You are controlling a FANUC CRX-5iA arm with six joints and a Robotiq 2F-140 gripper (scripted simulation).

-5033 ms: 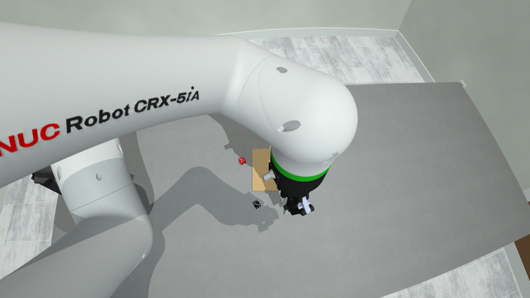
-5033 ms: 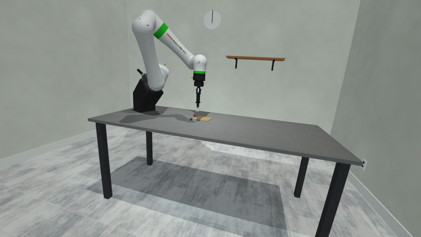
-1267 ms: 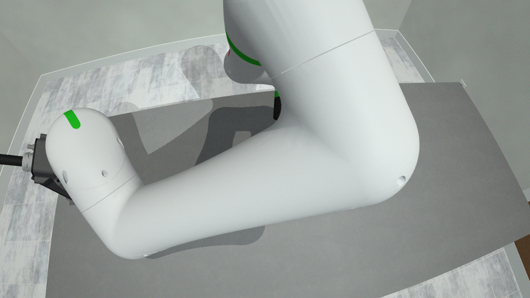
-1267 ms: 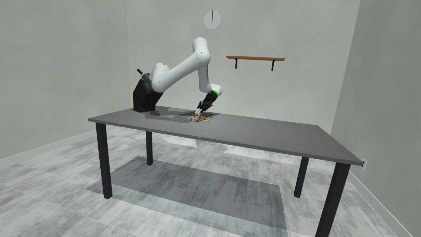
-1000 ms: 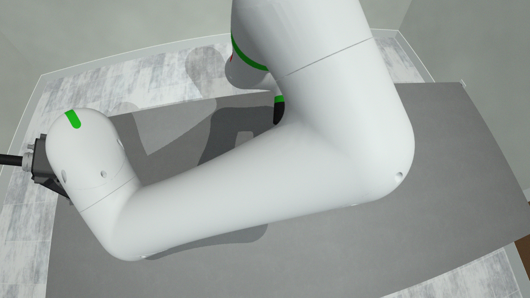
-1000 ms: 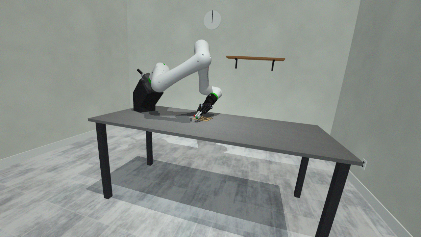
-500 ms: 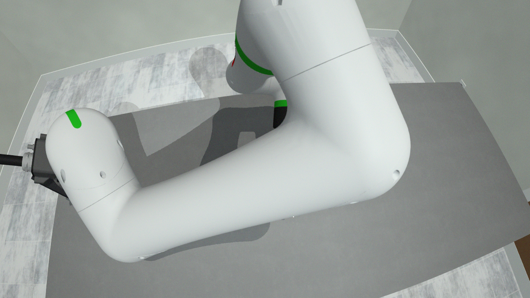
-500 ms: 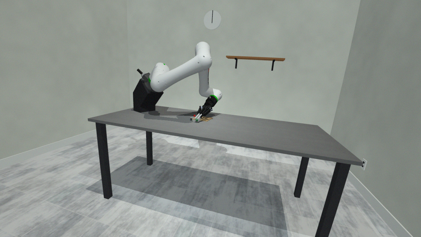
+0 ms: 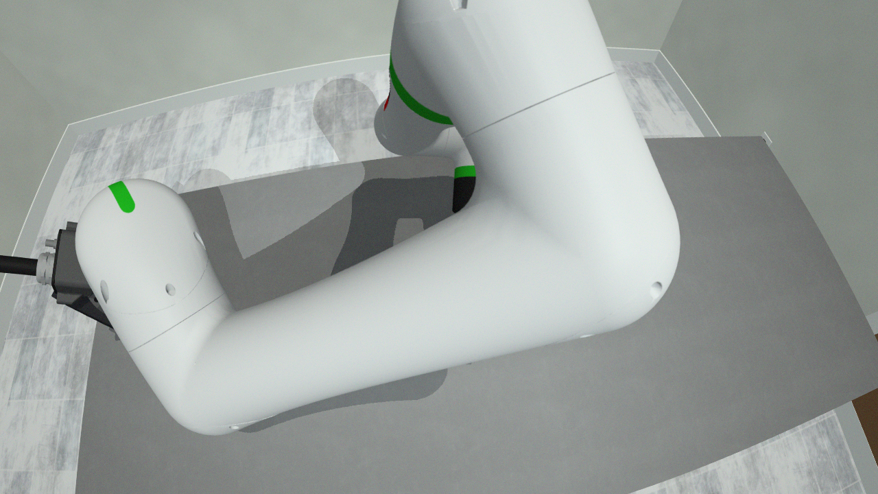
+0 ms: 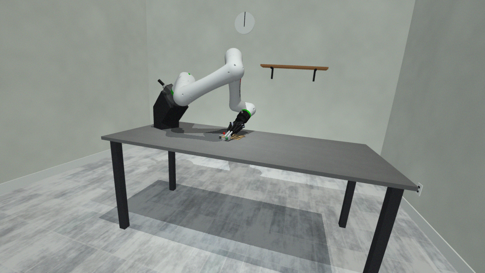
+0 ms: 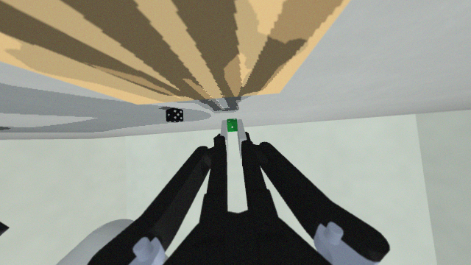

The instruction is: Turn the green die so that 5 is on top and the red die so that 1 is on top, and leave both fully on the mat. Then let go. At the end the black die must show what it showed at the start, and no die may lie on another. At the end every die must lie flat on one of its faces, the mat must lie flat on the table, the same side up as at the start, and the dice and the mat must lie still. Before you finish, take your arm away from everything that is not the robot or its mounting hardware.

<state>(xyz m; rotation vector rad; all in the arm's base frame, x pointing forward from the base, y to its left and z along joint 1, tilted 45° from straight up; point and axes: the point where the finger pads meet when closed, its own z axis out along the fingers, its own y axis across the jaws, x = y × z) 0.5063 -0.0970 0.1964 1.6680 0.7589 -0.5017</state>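
Now: hand 70 mm past the black die, 30 mm to the right of it and 30 mm above it. The rest, counted from my hand: red die (180 mm to the left, 80 mm behind, 30 mm below); then green die (20 mm to the right, 20 mm below, 10 mm behind); then tan mat (130 mm to the left, 40 mm below, 10 mm ahead).
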